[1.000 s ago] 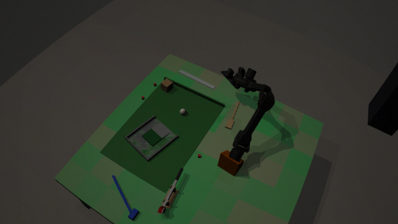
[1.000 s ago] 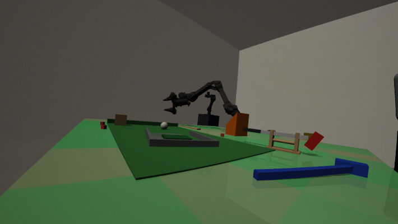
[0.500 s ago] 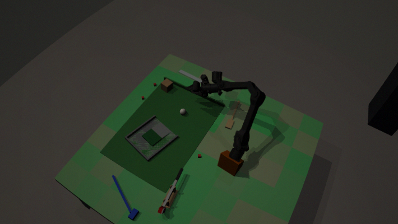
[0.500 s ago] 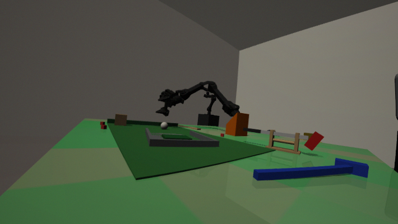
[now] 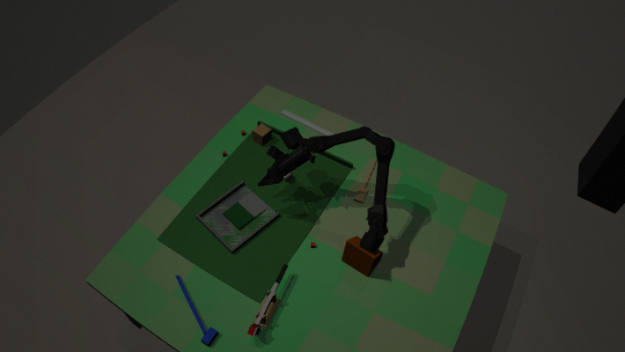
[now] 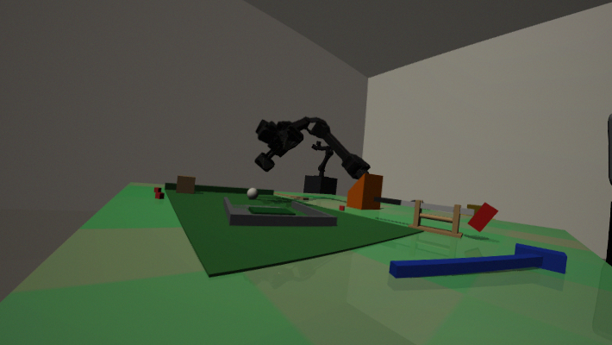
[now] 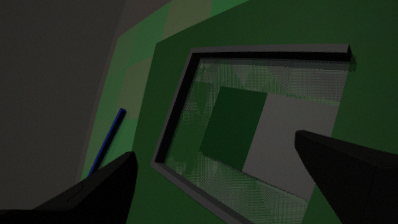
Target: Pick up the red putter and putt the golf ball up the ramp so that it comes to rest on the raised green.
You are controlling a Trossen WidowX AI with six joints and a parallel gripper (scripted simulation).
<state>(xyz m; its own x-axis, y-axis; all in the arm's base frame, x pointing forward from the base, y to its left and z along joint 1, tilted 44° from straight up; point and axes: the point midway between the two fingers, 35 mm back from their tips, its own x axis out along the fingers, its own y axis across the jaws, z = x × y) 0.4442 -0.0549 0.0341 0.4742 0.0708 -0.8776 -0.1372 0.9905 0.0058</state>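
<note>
My gripper tip is 37 cm to the right of the red putter, 24 cm past it and 9 cm above it. Round my gripper tip: wooden rack (38 cm to the left, 24 cm behind, 11 cm below); then brown box (31 cm to the right, 18 cm ahead, 11 cm below); then white golf ball (17 cm to the right, 12 cm below, 3 cm behind).
</note>
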